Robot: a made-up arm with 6 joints.
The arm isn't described. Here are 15 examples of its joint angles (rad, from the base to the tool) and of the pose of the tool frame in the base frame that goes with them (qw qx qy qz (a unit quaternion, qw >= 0); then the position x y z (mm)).
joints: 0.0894 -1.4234 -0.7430 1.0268 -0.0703 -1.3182
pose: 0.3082 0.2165 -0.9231 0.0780 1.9 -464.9 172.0
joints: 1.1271 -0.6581 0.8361 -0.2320 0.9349 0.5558
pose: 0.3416 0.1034 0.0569 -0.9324 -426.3 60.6 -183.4
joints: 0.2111 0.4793 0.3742 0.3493 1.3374 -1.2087
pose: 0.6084 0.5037 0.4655 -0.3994 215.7 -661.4 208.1
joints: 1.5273 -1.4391 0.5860 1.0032 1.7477 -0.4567
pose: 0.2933 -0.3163 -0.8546 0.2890 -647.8 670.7 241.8
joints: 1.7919 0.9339 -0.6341 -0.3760 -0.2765 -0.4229
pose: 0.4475 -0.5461 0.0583 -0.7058 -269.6 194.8 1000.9
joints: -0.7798 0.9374 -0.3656 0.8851 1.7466 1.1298
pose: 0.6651 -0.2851 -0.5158 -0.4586 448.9 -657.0 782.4
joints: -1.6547 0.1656 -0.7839 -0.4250 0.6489 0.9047
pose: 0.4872 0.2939 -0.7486 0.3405 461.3 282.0 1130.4
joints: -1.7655 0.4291 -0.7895 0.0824 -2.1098 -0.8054
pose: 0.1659 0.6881 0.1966 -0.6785 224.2 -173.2 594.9
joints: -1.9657 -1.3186 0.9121 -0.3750 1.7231 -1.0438
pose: 0.6359 -0.3032 0.5718 -0.4205 531.6 -576.2 196.5
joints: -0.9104 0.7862 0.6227 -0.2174 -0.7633 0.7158
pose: 0.3224 0.5471 -0.5882 0.5008 167.6 301.7 575.0
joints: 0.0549 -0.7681 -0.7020 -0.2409 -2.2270 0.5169
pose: 0.3697 0.3069 0.3040 0.8227 -165.9 -215.3 719.5
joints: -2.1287 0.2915 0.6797 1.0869 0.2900 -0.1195
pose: 0.2677 -0.2318 0.4199 0.8357 -306.6 512.0 4.1
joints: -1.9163 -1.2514 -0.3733 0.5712 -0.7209 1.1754
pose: 0.3744 -0.0910 0.4264 0.8184 169.8 181.1 188.1
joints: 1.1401 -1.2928 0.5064 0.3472 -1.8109 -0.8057
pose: 0.6905 0.6070 0.1108 0.3774 -127.7 222.4 516.6
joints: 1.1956 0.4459 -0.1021 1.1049 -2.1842 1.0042
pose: 0.7163 0.4913 -0.4181 0.2660 -280.3 94.0 768.7
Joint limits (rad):
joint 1: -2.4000..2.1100
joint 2: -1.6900..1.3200
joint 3: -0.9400..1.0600
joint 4: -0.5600..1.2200
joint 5: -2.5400..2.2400
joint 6: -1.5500..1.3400
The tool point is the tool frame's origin. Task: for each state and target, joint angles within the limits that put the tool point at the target. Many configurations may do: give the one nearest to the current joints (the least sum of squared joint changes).
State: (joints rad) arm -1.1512 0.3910 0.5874 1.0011 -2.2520 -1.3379
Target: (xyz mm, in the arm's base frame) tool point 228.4 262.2 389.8
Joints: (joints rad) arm -1.7740 0.7715 0.9624 1.2200 -2.5305 -1.3249
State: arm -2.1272 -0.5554 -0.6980 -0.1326 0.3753 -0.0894
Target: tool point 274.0 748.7 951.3
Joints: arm -1.9641 -0.3703 -0.8764 -0.0881 0.7624 -0.1026
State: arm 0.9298 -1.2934 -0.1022 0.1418 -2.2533 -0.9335
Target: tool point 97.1 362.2 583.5
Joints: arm 1.7280 -1.5012 0.6469 -0.1112 -1.9315 -0.9356
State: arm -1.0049 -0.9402 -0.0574 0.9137 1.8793 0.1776
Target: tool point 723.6 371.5 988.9
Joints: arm -1.2890 -0.7095 -0.8068 0.9117 2.0541 0.1691
